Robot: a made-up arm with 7 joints. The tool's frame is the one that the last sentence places.
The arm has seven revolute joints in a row. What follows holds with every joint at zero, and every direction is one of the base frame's. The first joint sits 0.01 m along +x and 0.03 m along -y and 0.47 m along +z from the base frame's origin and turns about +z. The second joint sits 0.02 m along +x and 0.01 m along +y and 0.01 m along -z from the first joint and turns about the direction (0, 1, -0.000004). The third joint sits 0.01 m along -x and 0.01 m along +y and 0.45 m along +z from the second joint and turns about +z. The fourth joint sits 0.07 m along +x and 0.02 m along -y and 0.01 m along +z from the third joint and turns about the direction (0, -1, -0.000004). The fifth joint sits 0.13 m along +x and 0.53 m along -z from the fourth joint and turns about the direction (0, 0.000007, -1). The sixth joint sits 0.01 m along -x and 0.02 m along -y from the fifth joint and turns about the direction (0, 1, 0.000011). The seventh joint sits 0.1 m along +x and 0.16 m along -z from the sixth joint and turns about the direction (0, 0.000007, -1). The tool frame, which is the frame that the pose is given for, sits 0.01 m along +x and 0.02 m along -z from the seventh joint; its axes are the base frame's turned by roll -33.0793, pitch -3.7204 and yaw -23.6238 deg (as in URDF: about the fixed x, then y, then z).
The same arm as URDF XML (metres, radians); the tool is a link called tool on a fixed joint. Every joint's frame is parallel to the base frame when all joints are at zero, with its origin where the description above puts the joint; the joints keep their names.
<robot name="arm">
<joint name="tool_joint" type="fixed"><parent link="link7"/><child link="tool"/><origin xyz="0.01 0 -0.02" rpy="-0.5773 -0.0649 -0.4123"/></joint>
<joint name="joint 7" type="continuous"><parent link="link6"/><child link="link7"/><origin xyz="0.1 0 -0.16"/><axis xyz="0 0 -1"/></joint>
<joint name="joint 6" type="continuous"><parent link="link5"/><child link="link6"/><origin xyz="-0.01 -0.02 0"/><axis xyz="0 1 0"/></joint>
<joint name="joint 5" type="continuous"><parent link="link4"/><child link="link5"/><origin xyz="0.13 0 -0.53"/><axis xyz="0 0 -1"/></joint>
<joint name="joint 4" type="continuous"><parent link="link3"/><child link="link4"/><origin xyz="0.07 -0.02 0.01"/><axis xyz="0 -1 0"/></joint>
<joint name="joint 3" type="continuous"><parent link="link2"/><child link="link3"/><origin xyz="-0.01 0.01 0.45"/><axis xyz="0 0 1"/></joint>
<joint name="joint 2" type="continuous"><parent link="link1"/><child link="link2"/><origin xyz="0.02 0.01 -0.01"/><axis xyz="0 1 0"/></joint>
<joint name="joint 1" type="continuous"><parent link="base"/><child link="link1"/><origin xyz="0.01 -0.03 0.47"/><axis xyz="0 0 1"/></joint>
<link name="base"/>
<link name="link1"/>
<link name="link2"/>
<link name="link3"/>
<link name="link4"/>
<link name="link5"/>
<link name="link6"/>
<link name="link7"/>
<link name="tool"/>
</robot>

